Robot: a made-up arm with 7 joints. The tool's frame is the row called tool.
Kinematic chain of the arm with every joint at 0, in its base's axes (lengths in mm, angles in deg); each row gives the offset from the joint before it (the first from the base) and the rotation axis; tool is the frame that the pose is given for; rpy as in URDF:
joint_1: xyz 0 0 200 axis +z
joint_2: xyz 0 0 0 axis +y
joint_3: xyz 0 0 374 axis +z
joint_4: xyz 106 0 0 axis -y
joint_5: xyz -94 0 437 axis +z
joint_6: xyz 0 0 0 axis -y
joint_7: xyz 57 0 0 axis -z
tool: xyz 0 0 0 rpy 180 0 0
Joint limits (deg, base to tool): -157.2..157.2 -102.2..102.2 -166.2..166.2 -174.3..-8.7 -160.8..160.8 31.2..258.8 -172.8..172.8
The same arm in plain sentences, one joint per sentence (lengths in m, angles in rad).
The arm has seven revolute joints in a row. What follows holds with every joint at zero, and every direction is one of the base frame's.
The first joint sits 0.2 m along +z from the base frame's origin and rotates about +z, from -2.7437 to 2.7437 rad.
The second joint sits at the same point as the first joint and rotates about +y, from -1.7837 to 1.7837 rad.
The third joint sits 0.374 m along +z from the second joint and rotates about +z, from -2.9007 to 2.9007 rad.
The fourth joint sits 0.106 m along +x from the third joint and rotates about -y, from -3.0421 to -0.1518 rad.
The fifth joint sits 0.094 m along -x and 0.437 m along +z from the fourth joint and rotates about +z, from -2.8065 to 2.8065 rad.
The sixth joint sits at the same point as the fifth joint and rotates about -y, from 0.5445 to 4.5169 rad.
The seventh joint sits 0.057 m along +x from the sixth joint and rotates about -z, from -3.0159 to 3.0159 rad.
The tool frame, which is the frame that the pose is given for, sits at the same point as the seventh joint; its axes are the base frame's turned by roll 3.1416, pitch 0 and yaw 0 rad (as in URDF: about the fixed x, then y, then z).

